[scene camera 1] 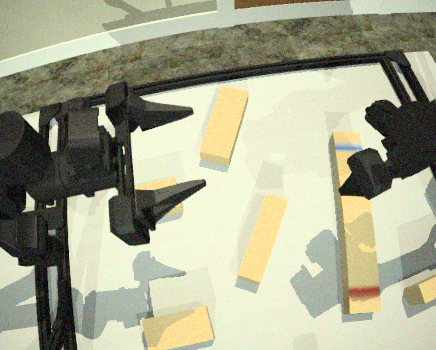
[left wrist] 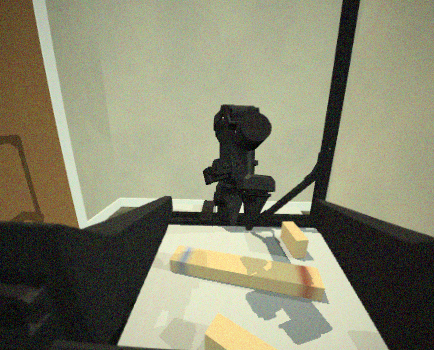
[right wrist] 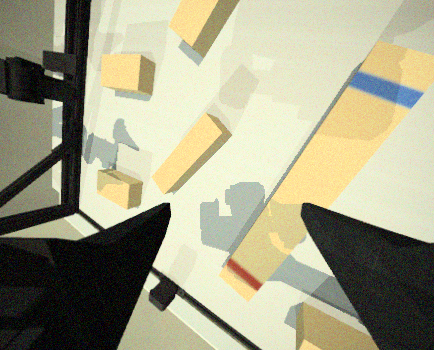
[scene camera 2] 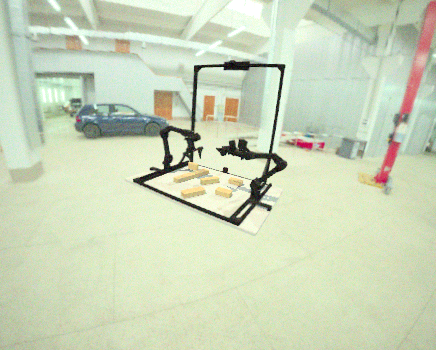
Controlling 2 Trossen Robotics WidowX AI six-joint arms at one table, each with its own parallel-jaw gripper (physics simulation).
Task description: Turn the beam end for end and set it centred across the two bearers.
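Places are measured from the left arm's base along level axes (x ahead, y left, z up), in millimetres.
Pixels of known places: left gripper, fingertip midpoint: (scene camera 1: 199, 144) (left wrist: 241, 204) (scene camera 2: 218, 147); right gripper, fingertip midpoint: (scene camera 1: 356, 185) (left wrist: 239, 227) (right wrist: 235, 208) (scene camera 2: 195, 160); left arm's base, link origin: (scene camera 1: 49, 251) (right wrist: 69, 93) (scene camera 2: 254, 197); right arm's base, link origin: (left wrist: 224, 216) (scene camera 2: 167, 169).
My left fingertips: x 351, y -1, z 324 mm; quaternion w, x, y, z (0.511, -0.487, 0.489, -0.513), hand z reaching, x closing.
For each thing: its top centre in the pictures, then the offset to it from my left fingertips.
- long wooden beam, top centre: (right wrist: 298, 202) (scene camera 1: 358, 215) (left wrist: 241, 264) (scene camera 2: 192, 173) dx +283, dy -44, dz -305 mm
- thick block, top centre: (scene camera 1: 225, 119) (scene camera 2: 193, 189) dx +66, dy +223, dz -305 mm
- slimmer block, top centre: (right wrist: 182, 157) (scene camera 1: 264, 236) (scene camera 2: 210, 178) dx +88, dy -45, dz -299 mm
The long wooden beam (scene camera 1: 360, 257) (scene camera 2: 191, 175) (left wrist: 245, 270) (right wrist: 320, 175) lies flat, with a blue band near one end and a red band near the other. In scene camera 1 the blue end is at the top. Several plain wooden blocks lie apart from it; which two are the bearers I cannot tell. My left gripper (scene camera 1: 199, 147) (scene camera 2: 225, 149) is open and empty, raised at the left in scene camera 1. My right gripper (scene camera 1: 354, 184) (scene camera 2: 193, 156) (left wrist: 239, 227) (right wrist: 235, 208) is open and empty above the beam's side; in scene camera 1 it hides part of the beam.
A thick block (scene camera 1: 224, 125) (scene camera 2: 193, 192) and a slimmer block (scene camera 1: 262, 239) (scene camera 2: 209, 180) (right wrist: 185, 157) lie left of the beam in scene camera 1. Shorter blocks (scene camera 1: 178, 327) (right wrist: 120, 70) lie farther left. Another block (scene camera 1: 427, 289) (left wrist: 294, 240) lies beyond the red end. A black frame (scene camera 2: 192, 206) borders the table.
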